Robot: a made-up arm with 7 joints. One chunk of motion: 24 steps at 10 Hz.
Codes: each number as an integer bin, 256 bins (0 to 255) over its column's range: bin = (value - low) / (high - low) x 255, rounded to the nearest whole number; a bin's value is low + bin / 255 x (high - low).
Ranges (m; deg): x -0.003..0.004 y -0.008..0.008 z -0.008..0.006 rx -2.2..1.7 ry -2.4..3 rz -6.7..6
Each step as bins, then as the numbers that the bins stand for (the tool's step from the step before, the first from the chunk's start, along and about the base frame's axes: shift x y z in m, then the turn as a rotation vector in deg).
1 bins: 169 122 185 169 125 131
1 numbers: 0.00164 -0.00035 0.00216 0.385 0.247 -0.176
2 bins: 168 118 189 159 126 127
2 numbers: 0.00161 -0.00060 0.00238 0.232 0.268 -0.375
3 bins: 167 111 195 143 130 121
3 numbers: 0.00158 -0.00104 0.00271 -0.013 0.353 -0.674
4 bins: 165 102 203 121 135 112
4 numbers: 0.00153 -0.00160 0.00315 -0.349 0.459 -1.122
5 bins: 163 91 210 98 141 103
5 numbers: 0.00147 -0.00229 0.00353 -0.701 0.586 -1.570
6 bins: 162 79 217 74 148 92
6 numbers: 0.00145 -0.00304 0.00391 -1.068 0.734 -2.118
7 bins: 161 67 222 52 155 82
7 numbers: 0.00142 -0.00380 0.00419 -1.405 0.882 -2.616
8 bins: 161 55 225 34 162 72
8 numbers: 0.00142 -0.00455 0.00435 -1.680 1.031 -3.114
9 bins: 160 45 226 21 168 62
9 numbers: 0.00139 -0.00518 0.00441 -1.879 1.158 -3.612
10 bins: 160 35 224 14 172 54
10 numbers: 0.00139 -0.00580 0.00430 -1.986 1.242 -4.011
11 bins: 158 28 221 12 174 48
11 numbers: 0.00134 -0.00624 0.00413 -2.016 1.285 -4.309
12 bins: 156 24 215 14 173 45
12 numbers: 0.00128 -0.00649 0.00380 -1.986 1.264 -4.459
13 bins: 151 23 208 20 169 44
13 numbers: 0.00115 -0.00656 0.00342 -1.894 1.179 -4.509
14 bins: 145 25 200 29 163 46
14 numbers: 0.00098 -0.00643 0.00298 -1.756 1.052 -4.409
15 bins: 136 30 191 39 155 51
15 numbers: 0.00073 -0.00612 0.00249 -1.604 0.882 -4.160
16 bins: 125 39 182 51 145 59
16 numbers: 0.00043 -0.00555 0.00199 -1.420 0.671 -3.762
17 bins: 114 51 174 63 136 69
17 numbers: 0.00013 -0.00480 0.00155 -1.236 0.480 -3.264
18 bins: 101 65 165 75 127 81
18 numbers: -0.00023 -0.00392 0.00106 -1.053 0.289 -2.666
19 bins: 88 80 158 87 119 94
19 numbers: -0.00058 -0.00298 0.00067 -0.869 0.120 -2.018
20 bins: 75 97 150 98 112 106
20 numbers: -0.00094 -0.00191 0.00024 -0.701 -0.028 -1.421
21 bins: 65 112 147 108 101 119
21 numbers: -0.00122 -0.00097 0.00007 -0.548 -0.261 -0.773
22 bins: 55 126 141 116 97 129
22 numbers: -0.00149 -0.00009 -0.00026 -0.426 -0.346 -0.275
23 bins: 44 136 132 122 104 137
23 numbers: -0.00179 0.00053 -0.00075 -0.334 -0.198 0.123
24 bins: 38 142 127 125 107 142
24 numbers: -0.00196 0.00091 -0.00103 -0.288 -0.134 0.372
